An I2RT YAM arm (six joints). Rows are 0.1 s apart.
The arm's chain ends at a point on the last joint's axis. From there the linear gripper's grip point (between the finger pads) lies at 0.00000 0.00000 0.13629 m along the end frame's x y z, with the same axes.
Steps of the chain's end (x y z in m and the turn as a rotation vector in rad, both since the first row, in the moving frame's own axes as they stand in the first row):
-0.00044, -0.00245, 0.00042, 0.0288, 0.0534, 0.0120
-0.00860, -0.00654, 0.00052, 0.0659, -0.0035, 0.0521
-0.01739, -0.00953, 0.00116, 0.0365, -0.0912, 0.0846
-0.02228, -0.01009, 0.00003, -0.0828, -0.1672, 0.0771
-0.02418, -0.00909, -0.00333, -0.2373, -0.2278, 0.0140
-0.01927, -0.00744, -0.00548, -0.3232, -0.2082, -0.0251
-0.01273, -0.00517, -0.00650, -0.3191, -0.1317, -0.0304
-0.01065, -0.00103, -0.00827, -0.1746, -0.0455, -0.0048
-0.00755, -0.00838, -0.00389, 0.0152, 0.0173, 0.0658
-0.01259, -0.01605, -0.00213, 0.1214, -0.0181, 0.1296
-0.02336, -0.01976, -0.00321, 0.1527, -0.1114, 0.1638
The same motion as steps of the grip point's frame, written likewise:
0.00686, -0.00633, 0.00017, 0.0288, 0.0534, 0.0120
-0.00884, -0.01552, 0.00022, 0.0659, -0.0035, 0.0521
-0.02957, -0.01502, 0.00050, 0.0365, -0.0912, 0.0846
-0.04535, 0.00024, -0.00233, -0.0828, -0.1672, 0.0771
-0.05489, 0.02246, -0.01064, -0.2373, -0.2278, 0.0140
-0.04640, 0.03588, -0.01543, -0.3232, -0.2082, -0.0251
-0.02967, 0.03772, -0.01454, -0.3191, -0.1317, -0.0304
-0.01676, 0.02265, -0.01048, -0.1746, -0.0455, -0.0048
-0.00513, -0.01037, -0.00393, 0.0152, 0.0173, 0.0658
-0.01397, -0.03267, -0.00315, 0.1214, -0.0181, 0.1296
-0.03669, -0.04159, -0.00563, 0.1527, -0.1114, 0.1638

